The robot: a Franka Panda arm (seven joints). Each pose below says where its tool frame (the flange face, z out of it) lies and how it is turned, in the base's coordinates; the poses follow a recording.
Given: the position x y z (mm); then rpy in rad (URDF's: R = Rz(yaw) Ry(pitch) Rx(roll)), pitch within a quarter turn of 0, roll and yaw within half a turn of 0.
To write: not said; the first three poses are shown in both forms.
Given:
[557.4, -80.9, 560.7, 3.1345, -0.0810, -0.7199]
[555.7, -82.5, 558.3, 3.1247, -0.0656, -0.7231]
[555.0, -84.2, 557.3, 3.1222, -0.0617, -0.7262]
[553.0, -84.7, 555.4, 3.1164, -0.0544, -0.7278]
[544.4, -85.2, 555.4, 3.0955, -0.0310, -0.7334]
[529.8, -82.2, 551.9, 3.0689, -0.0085, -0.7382]
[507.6, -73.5, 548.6, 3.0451, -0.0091, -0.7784]
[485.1, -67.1, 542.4, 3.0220, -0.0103, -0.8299]
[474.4, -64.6, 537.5, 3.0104, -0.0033, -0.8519]
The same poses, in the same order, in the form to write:
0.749, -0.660, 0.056; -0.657, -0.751, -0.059; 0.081, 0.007, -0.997; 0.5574, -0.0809, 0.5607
0.748, -0.662, 0.038; -0.660, -0.749, -0.056; 0.066, 0.017, -0.998; 0.5557, -0.0825, 0.5583
0.746, -0.665, 0.033; -0.663, -0.747, -0.055; 0.062, 0.019, -0.998; 0.5550, -0.0842, 0.5573
0.746, -0.666, 0.024; -0.664, -0.745, -0.055; 0.054, 0.025, -0.998; 0.5530, -0.0847, 0.5554
0.743, -0.670, -0.008; -0.669, -0.741, -0.055; 0.031, 0.046, -0.998; 0.5444, -0.0852, 0.5554
0.740, -0.672, -0.043; -0.673, -0.737, -0.059; 0.008, 0.073, -0.997; 0.5298, -0.0822, 0.5519
0.712, -0.699, -0.061; -0.702, -0.708, -0.075; 0.009, 0.096, -0.995; 0.5076, -0.0735, 0.5486
0.675, -0.733, -0.081; -0.738, -0.669, -0.088; 0.010, 0.119, -0.993; 0.4851, -0.0671, 0.5424
0.659, -0.746, -0.096; -0.753, -0.653, -0.089; 0.003, 0.131, -0.991; 0.4744, -0.0646, 0.5375

